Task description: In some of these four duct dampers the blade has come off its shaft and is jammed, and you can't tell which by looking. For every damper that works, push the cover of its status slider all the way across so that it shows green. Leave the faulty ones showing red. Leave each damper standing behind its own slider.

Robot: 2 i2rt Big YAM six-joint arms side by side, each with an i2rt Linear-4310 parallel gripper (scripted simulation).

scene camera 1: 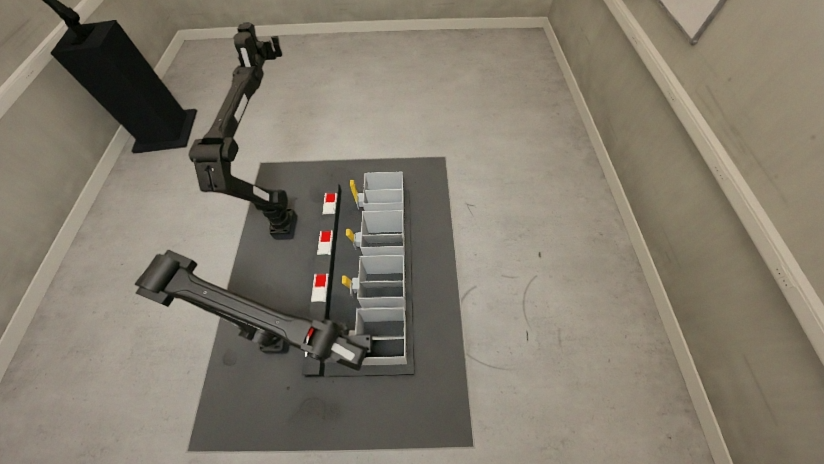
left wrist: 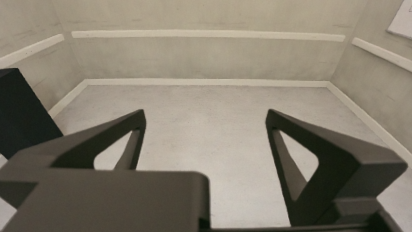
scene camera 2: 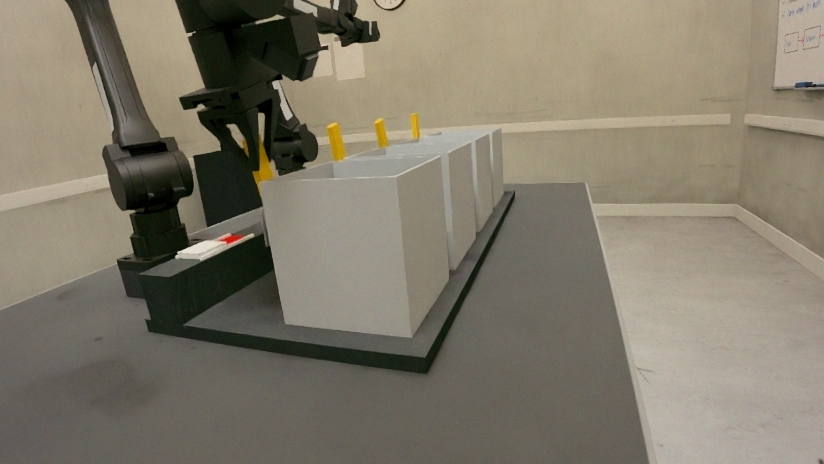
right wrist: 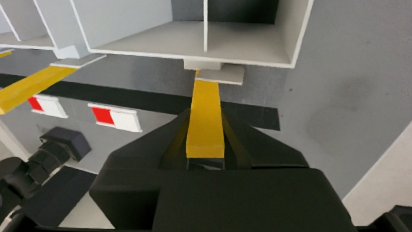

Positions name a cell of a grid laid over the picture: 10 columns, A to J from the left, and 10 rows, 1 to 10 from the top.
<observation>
A damper (scene camera 1: E7): 1.15 m from the lens. A damper (scene camera 1: E4) is 1.39 m from the lens.
</observation>
